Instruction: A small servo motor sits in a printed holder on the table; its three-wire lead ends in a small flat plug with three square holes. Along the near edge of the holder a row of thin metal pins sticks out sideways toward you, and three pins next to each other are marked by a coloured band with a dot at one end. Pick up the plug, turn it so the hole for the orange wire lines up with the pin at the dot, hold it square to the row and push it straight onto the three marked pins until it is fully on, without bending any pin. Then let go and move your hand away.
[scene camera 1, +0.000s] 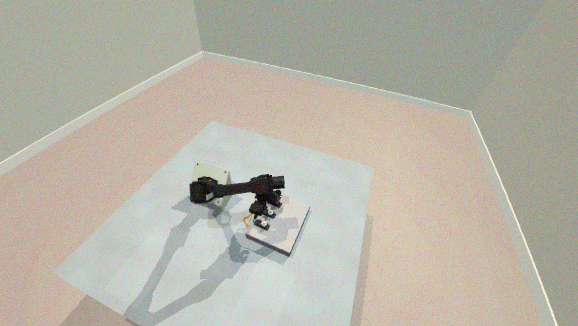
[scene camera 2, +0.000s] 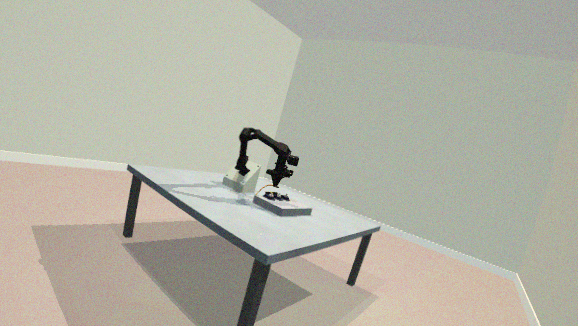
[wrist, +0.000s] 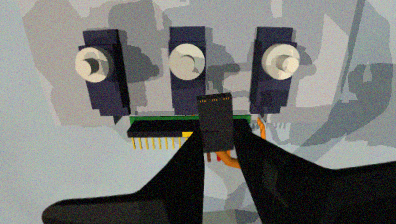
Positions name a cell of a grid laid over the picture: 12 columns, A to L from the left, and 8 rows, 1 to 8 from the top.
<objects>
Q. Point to a black pin header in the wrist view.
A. E5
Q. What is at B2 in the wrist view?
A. A holder plate.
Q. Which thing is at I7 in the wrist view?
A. My gripper.
</objects>
